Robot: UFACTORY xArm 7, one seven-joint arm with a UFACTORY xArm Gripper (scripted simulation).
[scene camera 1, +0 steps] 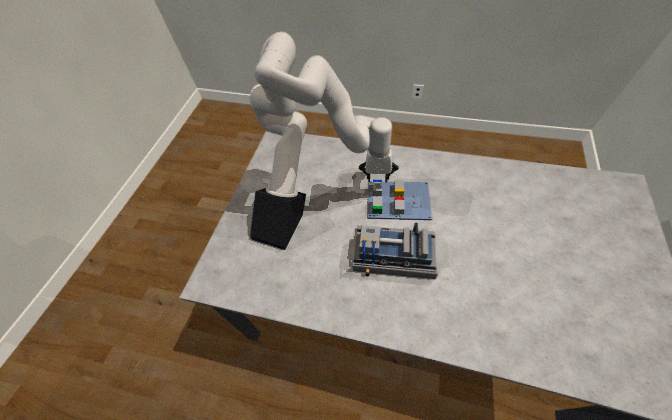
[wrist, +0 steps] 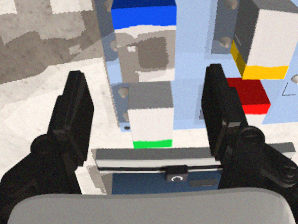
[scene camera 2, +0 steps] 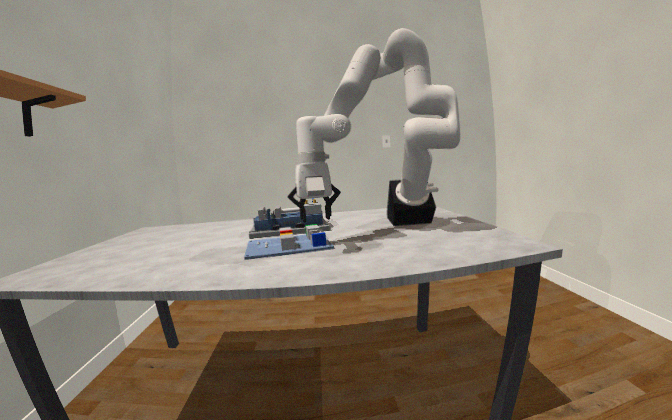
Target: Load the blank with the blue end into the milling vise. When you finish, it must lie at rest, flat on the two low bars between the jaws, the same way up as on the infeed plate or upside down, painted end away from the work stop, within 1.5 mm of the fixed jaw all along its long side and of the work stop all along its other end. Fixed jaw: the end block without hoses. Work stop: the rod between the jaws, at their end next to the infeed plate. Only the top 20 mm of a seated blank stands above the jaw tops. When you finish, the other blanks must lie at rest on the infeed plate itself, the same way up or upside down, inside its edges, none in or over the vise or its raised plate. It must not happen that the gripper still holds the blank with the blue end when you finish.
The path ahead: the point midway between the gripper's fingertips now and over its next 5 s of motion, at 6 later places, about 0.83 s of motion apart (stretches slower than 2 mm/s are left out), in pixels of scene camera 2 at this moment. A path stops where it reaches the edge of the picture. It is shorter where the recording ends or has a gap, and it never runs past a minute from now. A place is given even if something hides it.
My gripper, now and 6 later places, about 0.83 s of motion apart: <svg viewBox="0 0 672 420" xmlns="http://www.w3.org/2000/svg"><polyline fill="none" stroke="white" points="316,220 317,232 317,234 317,236 317,236 315,224 314,209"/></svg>
